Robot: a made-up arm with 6 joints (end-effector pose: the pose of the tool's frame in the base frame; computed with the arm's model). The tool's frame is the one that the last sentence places.
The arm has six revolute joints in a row. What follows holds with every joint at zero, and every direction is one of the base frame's. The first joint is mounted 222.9 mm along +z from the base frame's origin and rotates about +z. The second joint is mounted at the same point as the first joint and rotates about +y. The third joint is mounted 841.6 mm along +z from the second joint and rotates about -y. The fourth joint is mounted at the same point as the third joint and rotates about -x. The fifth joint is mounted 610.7 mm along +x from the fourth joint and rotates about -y. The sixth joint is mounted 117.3 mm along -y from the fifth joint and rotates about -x. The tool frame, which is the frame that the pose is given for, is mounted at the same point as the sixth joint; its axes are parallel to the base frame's.
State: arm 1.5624 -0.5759 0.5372 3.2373 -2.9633 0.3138
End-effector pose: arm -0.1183 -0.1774 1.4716 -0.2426 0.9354 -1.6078
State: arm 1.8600 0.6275 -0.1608 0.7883 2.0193 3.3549
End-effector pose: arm -0.2013 0.9664 0.5297 2.0602 -0.8563 -3.0753
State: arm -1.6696 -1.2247 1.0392 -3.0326 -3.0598 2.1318
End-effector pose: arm 0.2317 1.1549 0.9863 1.1311 0.9589 -1.6541
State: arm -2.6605 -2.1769 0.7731 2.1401 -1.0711 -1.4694
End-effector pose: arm 1.1906 0.5502 -0.2372 2.5695 0.3825 1.4032
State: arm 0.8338 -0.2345 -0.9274 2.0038 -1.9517 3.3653
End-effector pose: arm 0.1936 0.2866 0.7333 0.7518 -0.5671 -0.7811
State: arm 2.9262 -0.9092 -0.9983 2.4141 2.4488 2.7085
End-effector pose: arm 0.0290 -0.0960 0.7633 2.7636 0.4188 -0.6989
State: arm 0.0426 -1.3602 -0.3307 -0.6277 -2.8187 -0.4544
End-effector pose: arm -0.4449 -0.1140 0.8867 2.4128 1.2378 2.5775
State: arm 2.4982 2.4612 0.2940 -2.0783 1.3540 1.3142
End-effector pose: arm -0.1155 0.0154 -0.8790 -1.8295 -0.0887 0.3858
